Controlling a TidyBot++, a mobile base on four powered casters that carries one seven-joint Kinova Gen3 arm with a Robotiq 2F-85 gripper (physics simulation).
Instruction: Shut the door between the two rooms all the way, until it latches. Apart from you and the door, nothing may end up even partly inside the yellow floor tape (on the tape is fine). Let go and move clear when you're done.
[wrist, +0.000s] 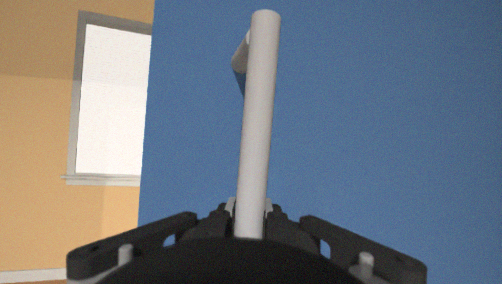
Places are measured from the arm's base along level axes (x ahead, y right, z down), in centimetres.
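Pixels of known places: gripper, fingertip midpoint: (249, 209).
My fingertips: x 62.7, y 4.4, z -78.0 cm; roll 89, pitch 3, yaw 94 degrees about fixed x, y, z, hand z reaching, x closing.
Ahead of a thing's pixels: the offset from my fingertips to its middle. "pt": to the spot under its first point.
The blue door (380, 125) fills the middle and right of the wrist view, and its free vertical edge stands left of the handle. The door's light grey bar handle {pt dx -4.3, dy -0.2, dz -6.7 cm} (259, 120) runs nearly upright, with its upper mount reaching back to the door face. My gripper (249, 209) is shut on the lower part of the bar handle, one finger on each side. The handle's lower end is hidden behind the gripper body. The latch and the yellow floor tape do not show.
Past the door's edge at the left is an orange-tan wall (35, 125) with a bright, grey-framed window {pt dx +157.2, dy -105.4, dz -26.7 cm} (112, 100). A white baseboard (35, 275) runs along the foot of that wall, with a sliver of brown floor below it.
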